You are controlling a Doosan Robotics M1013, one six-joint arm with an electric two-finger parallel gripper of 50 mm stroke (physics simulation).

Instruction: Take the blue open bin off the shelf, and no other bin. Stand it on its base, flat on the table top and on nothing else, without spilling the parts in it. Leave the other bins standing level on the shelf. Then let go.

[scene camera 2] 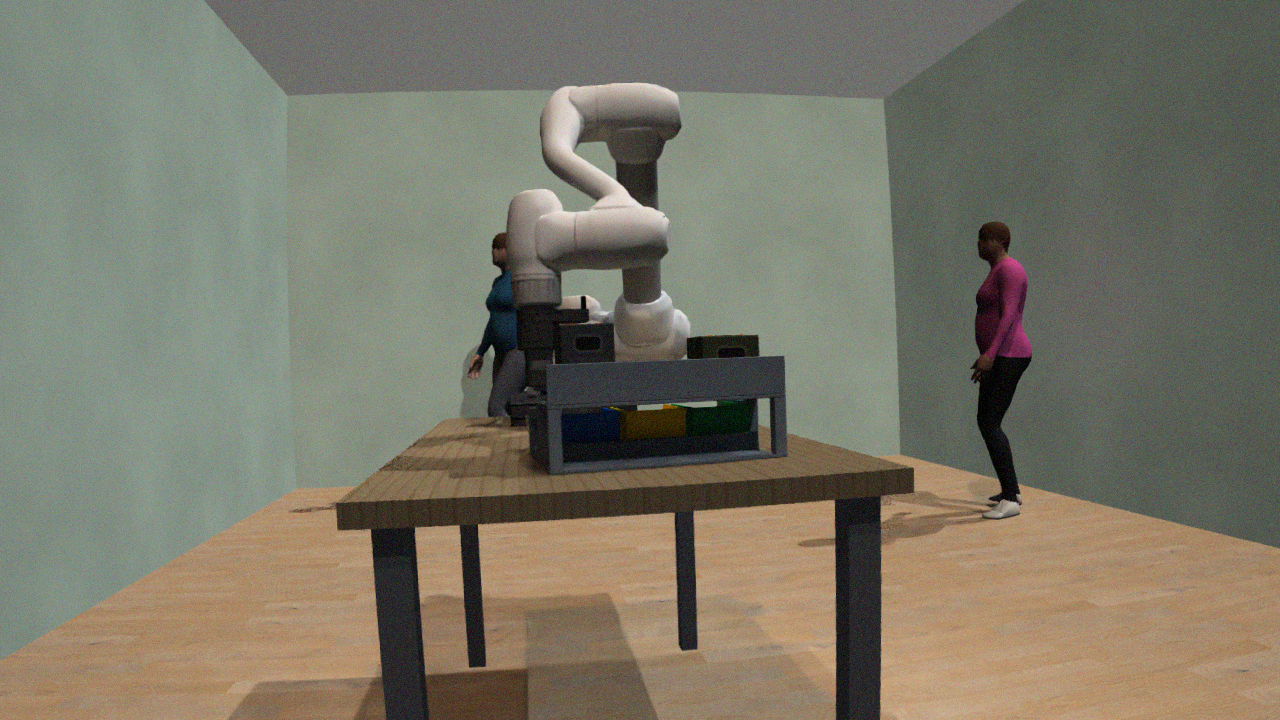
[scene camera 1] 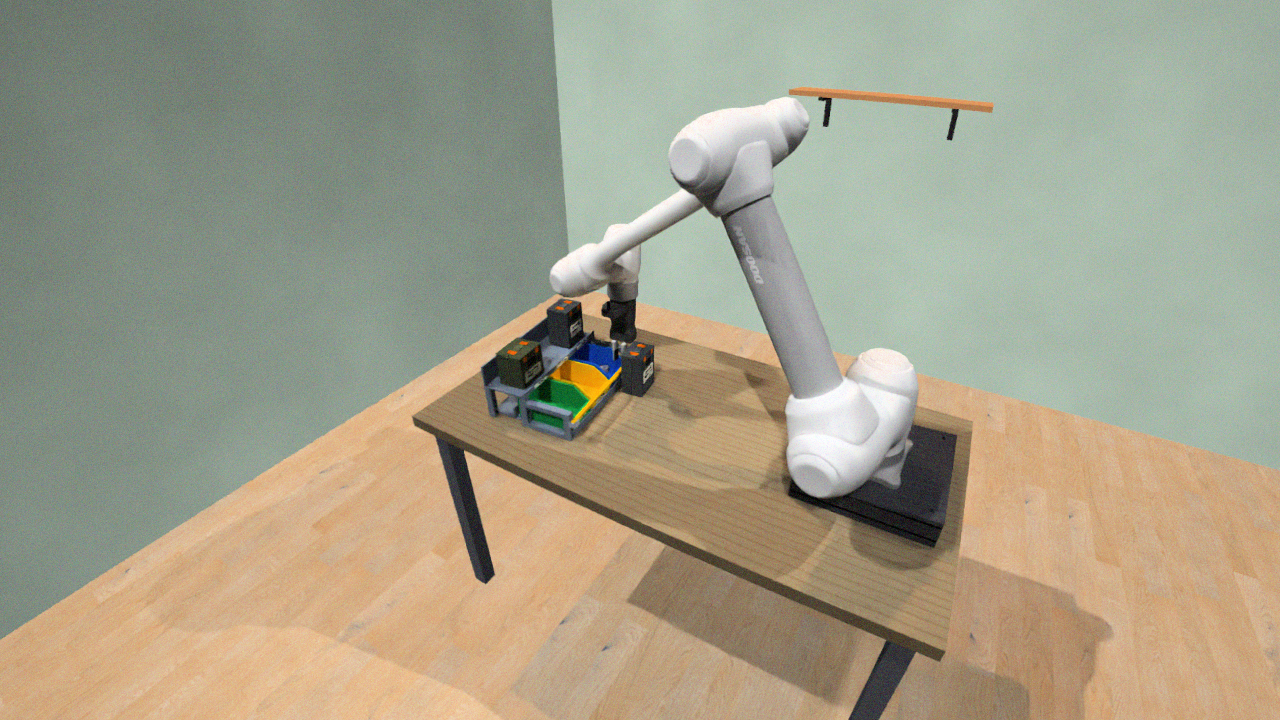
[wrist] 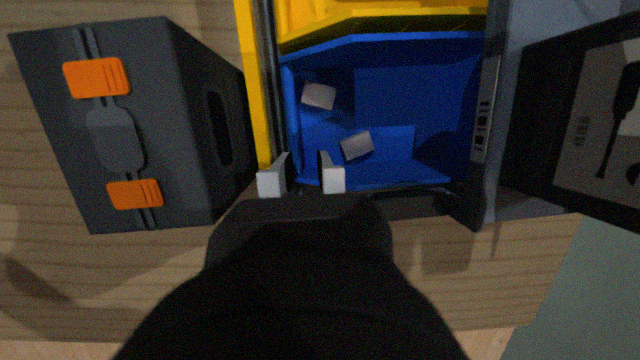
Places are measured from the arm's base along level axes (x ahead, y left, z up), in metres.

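Pixels of known places: gripper, fingertip midpoint: (scene camera 1: 619,360) (wrist: 305,164).
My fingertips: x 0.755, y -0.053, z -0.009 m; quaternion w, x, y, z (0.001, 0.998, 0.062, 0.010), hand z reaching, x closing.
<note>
Behind a point stands the place of what it marks.
The blue open bin (scene camera 1: 601,360) {x 0.828, y -0.056, z -0.035 m} (scene camera 2: 588,426) {x 0.905, y 0.001, z -0.006 m} (wrist: 395,100) {x 0.843, y 0.009, z -0.057 m} stands in the low row of the grey shelf (scene camera 1: 547,428) {x 0.758, y 0.282, z -0.050 m} (scene camera 2: 662,381) {x 0.980, y 0.112, z 0.064 m} (wrist: 498,30) {x 0.854, y 0.038, z 0.040 m}, at the end beside the yellow bin (scene camera 1: 583,379) {x 0.813, y 0.055, z -0.040 m} (scene camera 2: 653,422) {x 0.890, y 0.107, z -0.005 m} (wrist: 420,6) {x 0.853, y 0.093, z -0.057 m}. Two grey parts (wrist: 318,95) {x 0.764, y 0.005, z -0.042 m} (wrist: 357,145) {x 0.806, y -0.038, z -0.042 m} lie in it. The green bin (scene camera 1: 556,401) {x 0.823, y 0.170, z -0.054 m} (scene camera 2: 721,419) {x 0.875, y 0.224, z -0.007 m} is at the other end. My gripper (scene camera 1: 617,349) {x 0.755, y -0.053, z -0.009 m} (wrist: 305,164) {x 0.755, y -0.053, z -0.009 m} is partly open and empty, pointing down at the blue bin's front wall near its outer corner. In the wrist view its fingers appear on either side of that wall; their exact height is unclear.
A dark case with orange latches (scene camera 1: 638,368) {x 0.644, y 0.011, z 0.033 m} (wrist: 120,130) {x 0.676, y -0.026, z 0.066 m} stands on the table (scene camera 1: 716,501) {x 0.266, y 0.263, z -0.066 m} (scene camera 2: 626,506) {x 1.155, y 0.036, z -0.089 m} close in front of the shelf. Two more cases (scene camera 1: 565,323) {x 0.882, y 0.035, z 0.122 m} (scene camera 1: 520,362) {x 0.842, y 0.267, z 0.122 m} stand on the upper deck behind the bins. A yellow strip (wrist: 253,90) {x 0.716, y 0.000, z -0.001 m} runs along the shelf's front.
</note>
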